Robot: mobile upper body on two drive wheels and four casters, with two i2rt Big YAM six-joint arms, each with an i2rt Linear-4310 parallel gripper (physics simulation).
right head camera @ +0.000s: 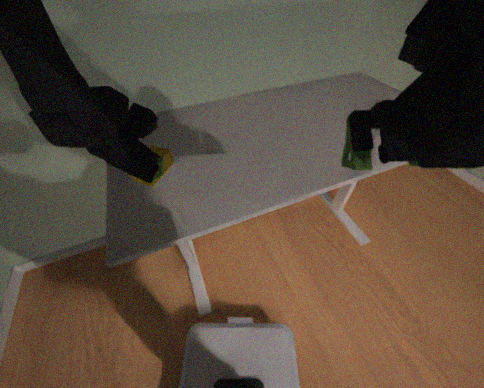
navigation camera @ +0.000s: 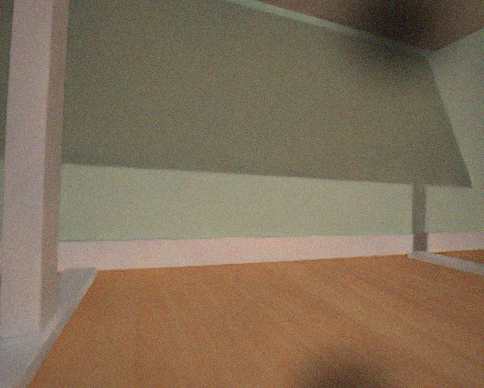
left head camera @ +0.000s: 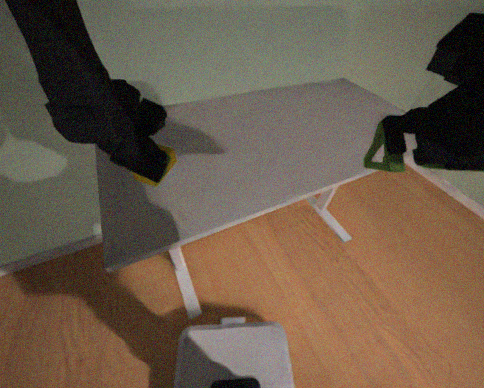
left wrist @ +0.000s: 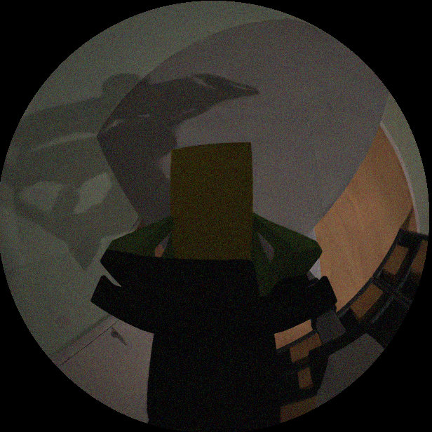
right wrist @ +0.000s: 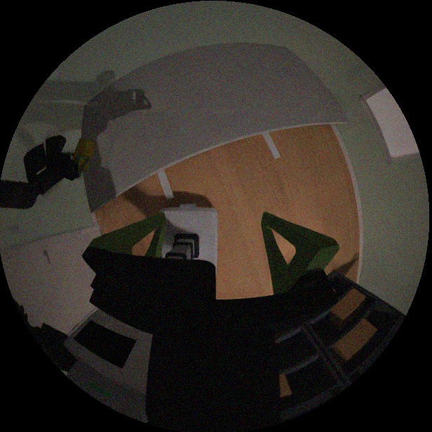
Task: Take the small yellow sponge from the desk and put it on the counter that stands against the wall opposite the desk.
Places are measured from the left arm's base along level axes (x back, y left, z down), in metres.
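Pixels of known places: left gripper, fingertip midpoint: (right head camera: 150, 169) (left head camera: 153, 168); right gripper, fingertip midpoint: (right head camera: 375, 161) (left head camera: 393, 163).
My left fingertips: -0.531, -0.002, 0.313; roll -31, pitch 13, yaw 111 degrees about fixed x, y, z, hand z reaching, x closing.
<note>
Behind a point stands the place of what it marks, as x, y, z.
The small yellow sponge (left head camera: 171, 158) @[-0.556, -0.047, 0.301] (right head camera: 167, 158) @[-0.555, -0.048, 0.296] (left wrist: 212, 195) (right wrist: 85, 147) is held between the green fingers of my left gripper (left head camera: 158, 169) @[-0.531, -0.002, 0.313] (right head camera: 154, 168) @[-0.531, -0.002, 0.313] (left wrist: 213, 216) (right wrist: 83, 156), which is shut on it. It hangs above the left end of the grey desk (left head camera: 260, 160) @[-0.739, -0.325, 0.460] (right head camera: 260, 155) @[-0.767, -0.316, 0.460] (left wrist: 305, 100) (right wrist: 215, 95), with a dark shadow on the desk top. My right gripper (left head camera: 392, 161) @[-0.345, -0.450, 0.133] (right head camera: 361, 156) @[-0.345, -0.450, 0.133] (right wrist: 213, 216) is open and empty, near the desk's right front edge in the head views. The counter does not plainly show in any view.
White desk legs (left head camera: 185, 285) (navigation camera: 30, 150) @[-0.698, 0.105, 1.119] stand on the wooden floor (left head camera: 280, 280) @[-0.607, -0.565, 1.409] (navigation camera: 225, 320) @[-0.848, -0.167, 1.410]. My pale base (left head camera: 255, 345) @[-0.222, -0.327, 1.150] (right head camera: 260, 345) @[-0.227, -0.323, 1.150] is in front of the desk. A green wall (navigation camera: 250, 210) @[-1.325, -0.191, 1.224] runs behind it. A pale panel (right wrist: 50, 280) with a handle shows at the left.
</note>
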